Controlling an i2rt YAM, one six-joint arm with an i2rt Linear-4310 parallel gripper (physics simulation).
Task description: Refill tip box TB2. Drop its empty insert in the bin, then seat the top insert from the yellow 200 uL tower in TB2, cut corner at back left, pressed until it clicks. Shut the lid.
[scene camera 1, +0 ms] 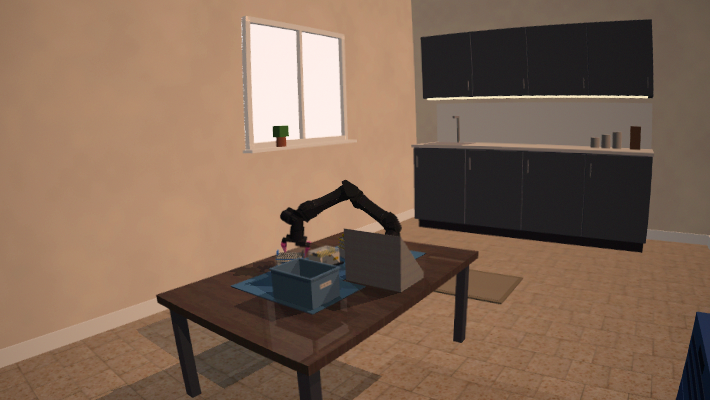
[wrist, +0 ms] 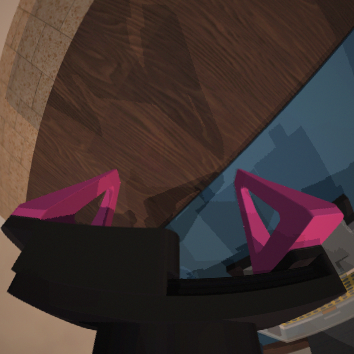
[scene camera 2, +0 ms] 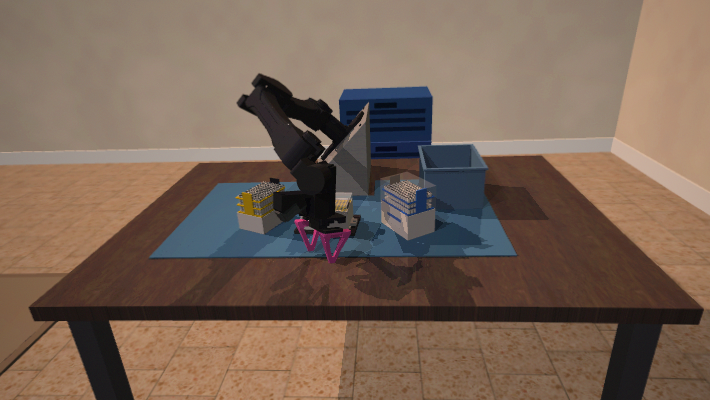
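My gripper is open, its pink fingers wide apart with nothing between them. It hangs low in front of the tip box, over the mat's near edge in scene camera 2. The white tip box with a yellow insert sits in a dark holder, largely hidden behind the gripper; its corner shows at the lower right of the wrist view. The box's label is unreadable. The yellow tower of stacked inserts stands left of it in scene camera 2. The blue-grey bin stands at the back right there.
A blue tower under a clear cover stands between the tip box and the bin. The grey angled arm mount stands behind the box in scene camera 2. A blue mat lies on the brown wooden table.
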